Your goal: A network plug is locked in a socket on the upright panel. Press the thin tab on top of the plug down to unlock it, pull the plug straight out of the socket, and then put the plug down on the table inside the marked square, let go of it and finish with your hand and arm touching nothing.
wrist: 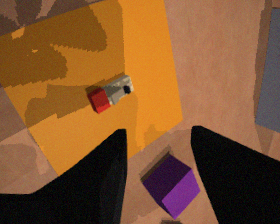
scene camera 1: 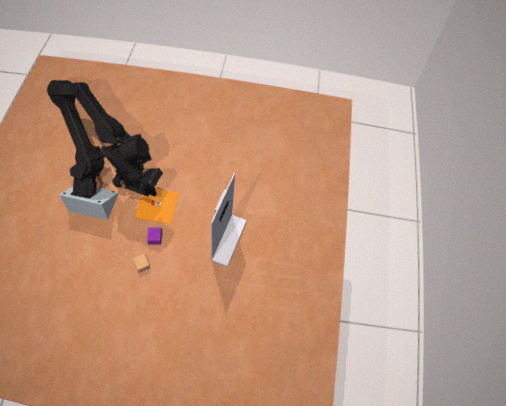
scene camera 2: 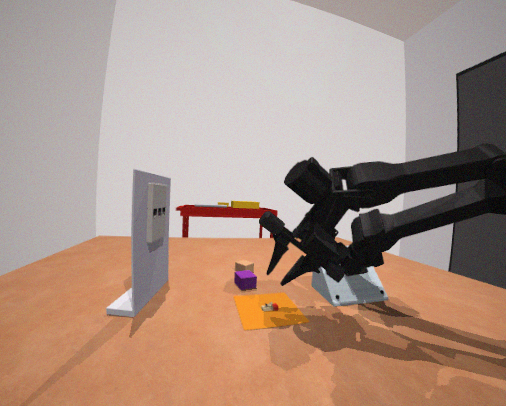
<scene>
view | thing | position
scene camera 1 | my gripper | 152, 195
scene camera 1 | upright panel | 226, 229
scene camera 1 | orange marked square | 164, 214
</scene>
